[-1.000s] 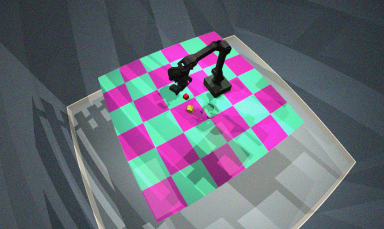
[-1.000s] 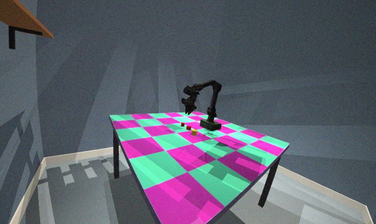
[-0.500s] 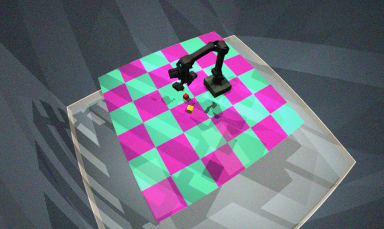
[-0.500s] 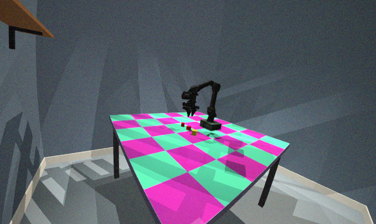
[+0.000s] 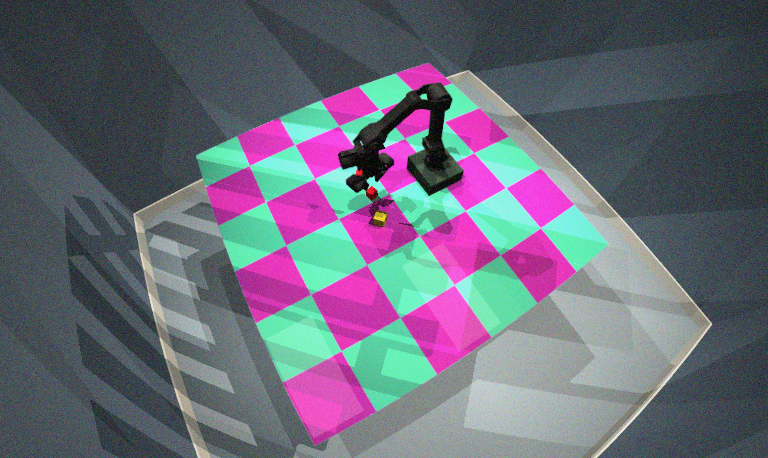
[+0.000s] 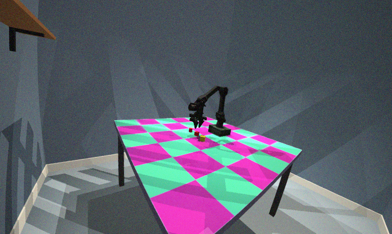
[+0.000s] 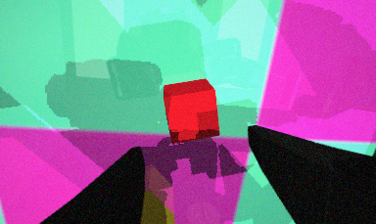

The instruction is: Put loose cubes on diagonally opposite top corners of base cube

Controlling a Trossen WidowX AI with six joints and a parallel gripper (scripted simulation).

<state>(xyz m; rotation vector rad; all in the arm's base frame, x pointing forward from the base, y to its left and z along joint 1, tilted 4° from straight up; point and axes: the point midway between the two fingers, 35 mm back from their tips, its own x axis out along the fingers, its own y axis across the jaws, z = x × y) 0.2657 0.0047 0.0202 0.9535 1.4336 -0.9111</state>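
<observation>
Right now my gripper tip is 5 cm above the red cube. Round my gripper tip: yellow cube: 1 cm ahead, 12 cm to the left, 5 cm below.
</observation>
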